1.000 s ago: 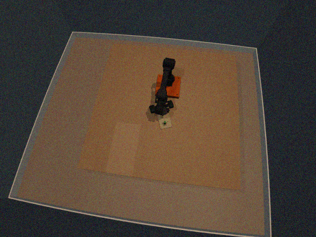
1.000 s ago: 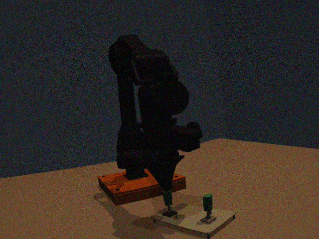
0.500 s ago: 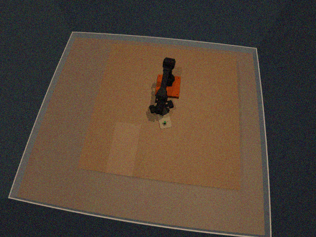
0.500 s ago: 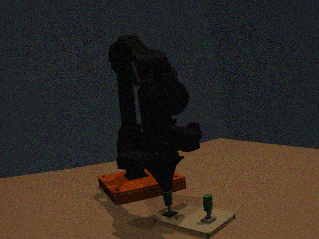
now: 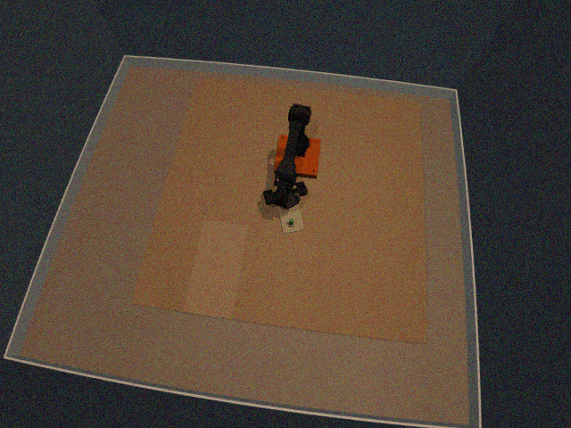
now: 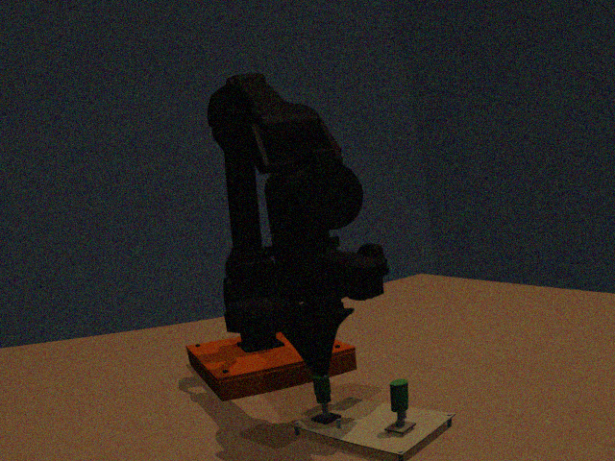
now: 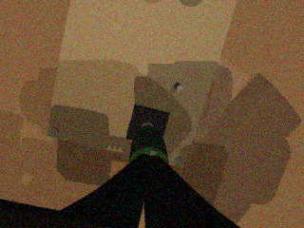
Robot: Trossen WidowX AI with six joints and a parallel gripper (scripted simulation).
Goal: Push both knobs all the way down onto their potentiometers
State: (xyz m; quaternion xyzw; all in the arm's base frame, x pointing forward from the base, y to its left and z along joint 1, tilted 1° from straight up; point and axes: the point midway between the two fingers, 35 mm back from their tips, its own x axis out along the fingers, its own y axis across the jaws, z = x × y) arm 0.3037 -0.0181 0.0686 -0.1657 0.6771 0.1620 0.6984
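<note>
The green knob lies 10 mm below my gripper tip.
</note>
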